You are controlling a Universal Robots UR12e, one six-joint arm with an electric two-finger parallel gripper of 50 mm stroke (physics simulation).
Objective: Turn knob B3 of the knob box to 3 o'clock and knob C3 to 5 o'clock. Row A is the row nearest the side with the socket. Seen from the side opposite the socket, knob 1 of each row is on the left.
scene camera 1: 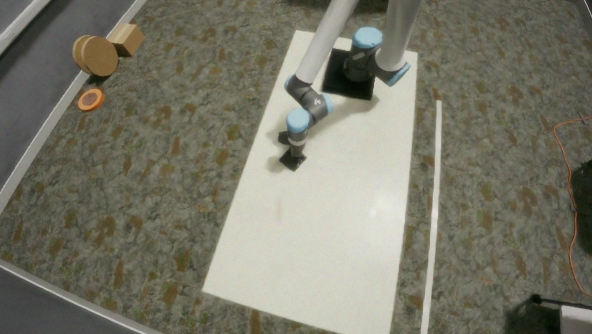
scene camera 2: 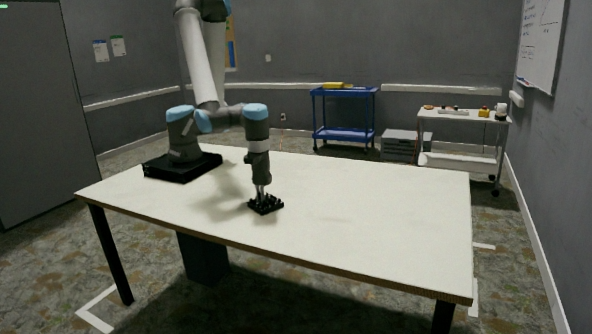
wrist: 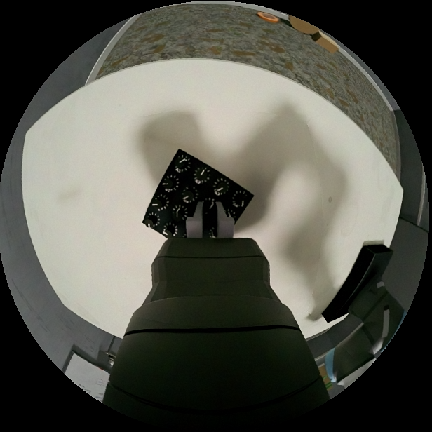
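Where they show: gripper, fingertip midpoint: (scene camera 1: 293,154) (scene camera 2: 261,200); arm's base, link origin: (scene camera 1: 357,70) (scene camera 2: 185,156).
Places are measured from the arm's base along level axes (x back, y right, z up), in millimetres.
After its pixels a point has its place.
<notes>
The black knob box (scene camera 1: 291,161) @(x -687, y 225, z -41 mm) (scene camera 2: 270,205) @(x -701, y 240, z -41 mm) (wrist: 159,212) lies flat on the table, turned at an angle in the wrist view, with rows of small knobs, white pointers and tick marks. My gripper (scene camera 2: 260,194) @(x -648, y 225, z -36 mm) (wrist: 209,210) points down over the box and is shut on a knob, second row from the box's upper-right edge and third along from its top corner. This is most likely knob B3; the labels are too small to read and the socket does not show. The held knob is partly hidden between the fingers. Knob C3 seems hidden by the left finger.
The white table (scene camera 1: 325,225) @(x -962, y -34, z -64 mm) (scene camera 2: 380,220) @(x -1110, y 155, z -64 mm) (wrist: 90,145) carries the box and the robot's black base plate (scene camera 1: 336,82) @(x -129, y 105, z -6 mm) (scene camera 2: 182,172) @(x -156, y 172, z -7 mm) (wrist: 356,280). A blue cart (scene camera 2: 344,91) and a white cart (scene camera 2: 460,117) stand away behind the table.
</notes>
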